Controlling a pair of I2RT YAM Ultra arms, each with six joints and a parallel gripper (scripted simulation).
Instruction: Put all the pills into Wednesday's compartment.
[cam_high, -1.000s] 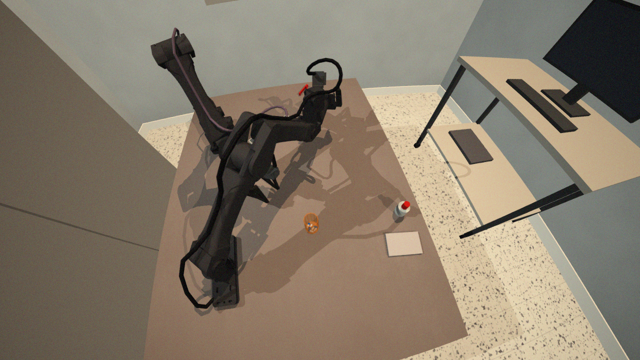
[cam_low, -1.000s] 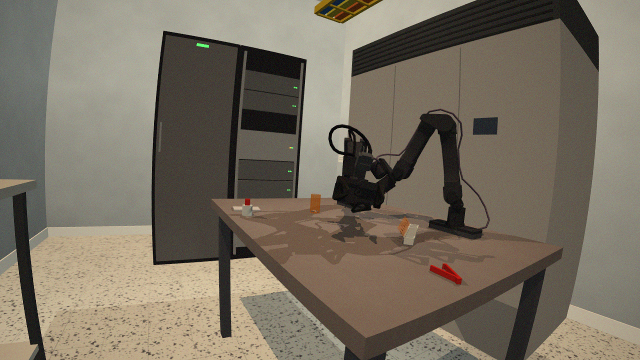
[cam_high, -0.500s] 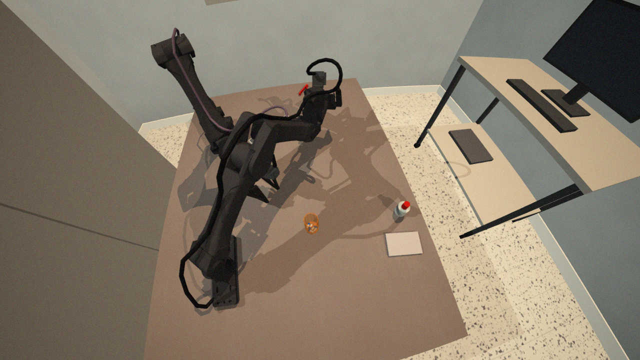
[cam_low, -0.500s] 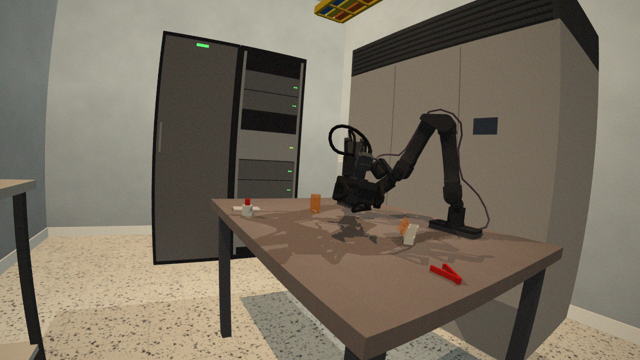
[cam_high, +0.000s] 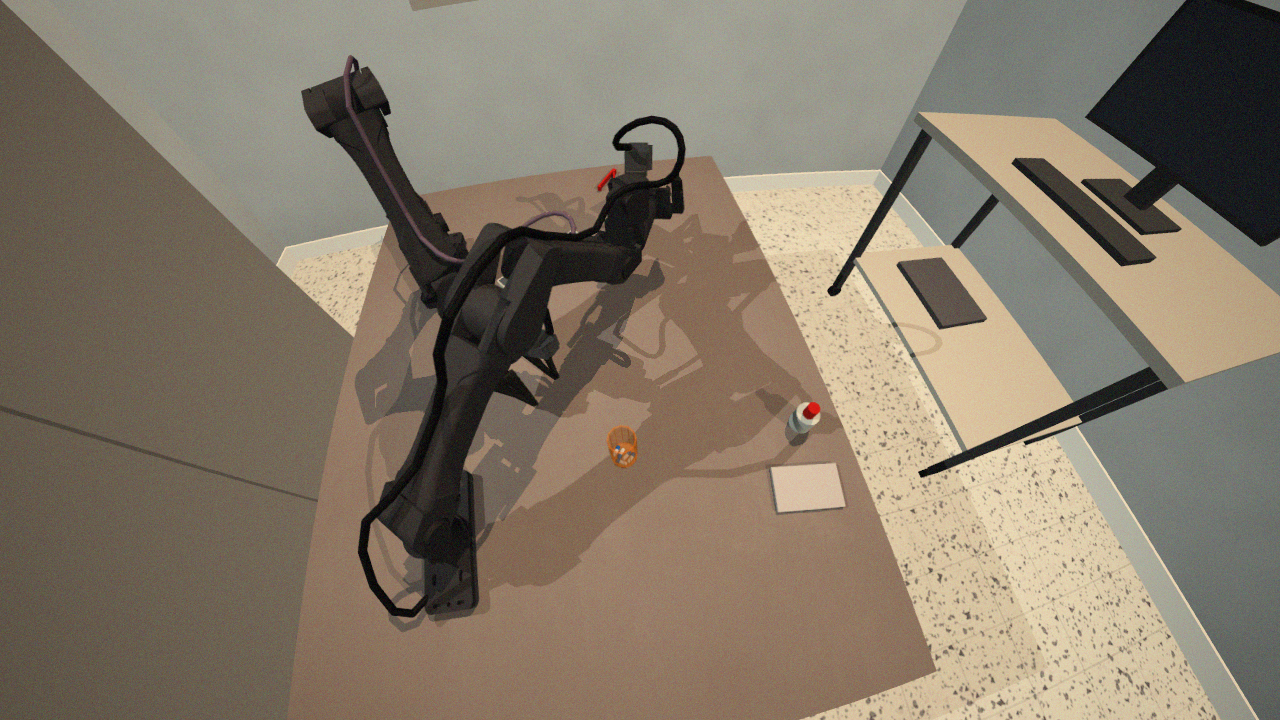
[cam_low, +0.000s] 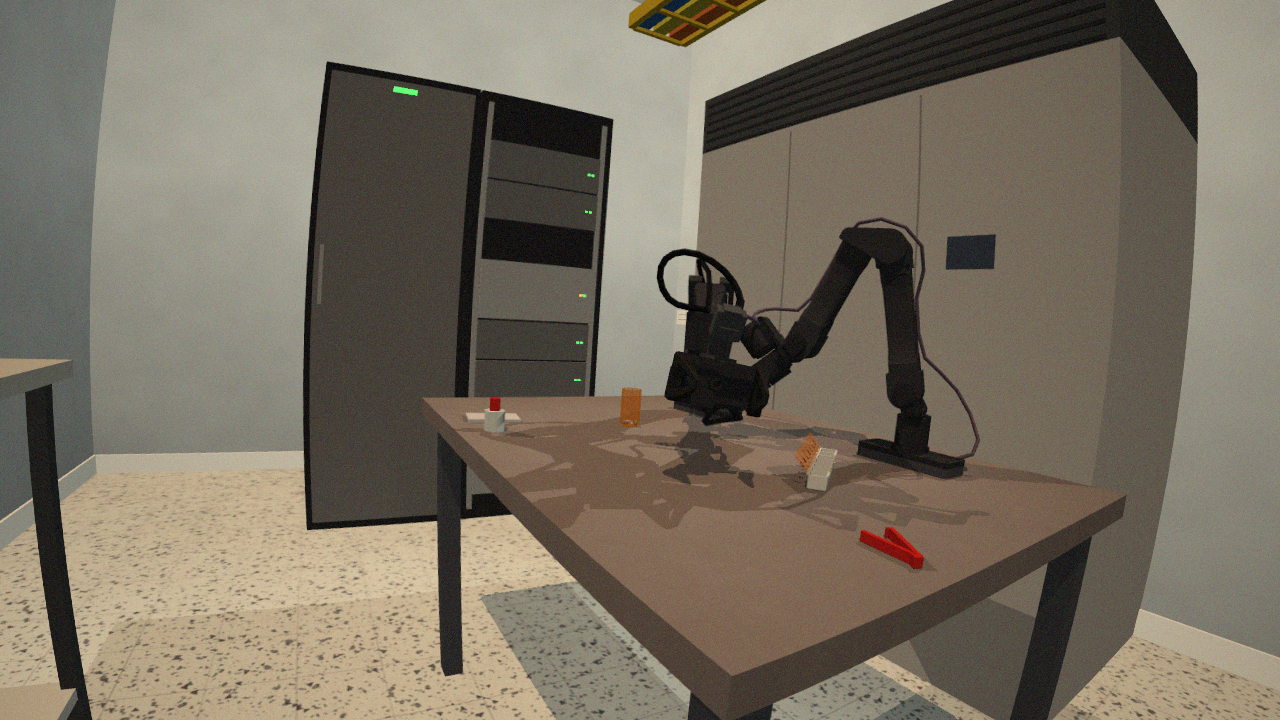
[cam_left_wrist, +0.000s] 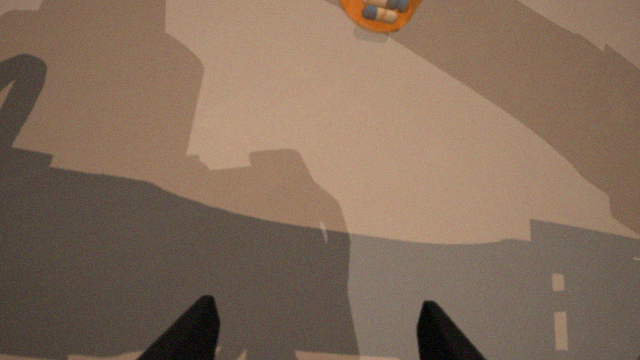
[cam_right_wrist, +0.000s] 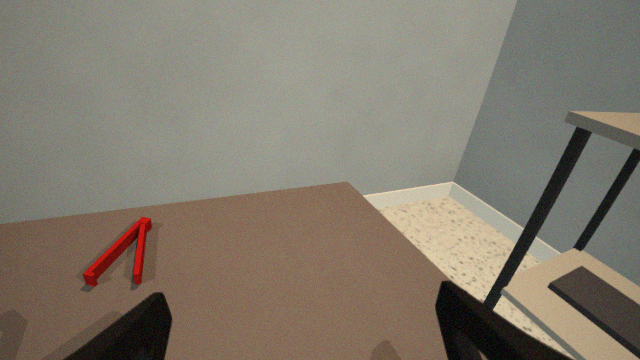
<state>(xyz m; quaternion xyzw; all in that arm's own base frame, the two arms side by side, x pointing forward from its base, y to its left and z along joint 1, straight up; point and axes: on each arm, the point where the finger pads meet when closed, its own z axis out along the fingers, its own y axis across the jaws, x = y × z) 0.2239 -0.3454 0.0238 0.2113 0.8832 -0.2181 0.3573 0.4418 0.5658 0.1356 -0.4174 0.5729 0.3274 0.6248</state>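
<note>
Right now my left hand is 130 mm to the left of the orange pill bottle, 100 mm short of it and 20 mm above it. Round my left hand: red v-shaped tool (580 mm to the left, 240 mm ahead, 30 mm below); white pad (360 mm ahead, 260 mm to the right, 40 mm below).
</note>
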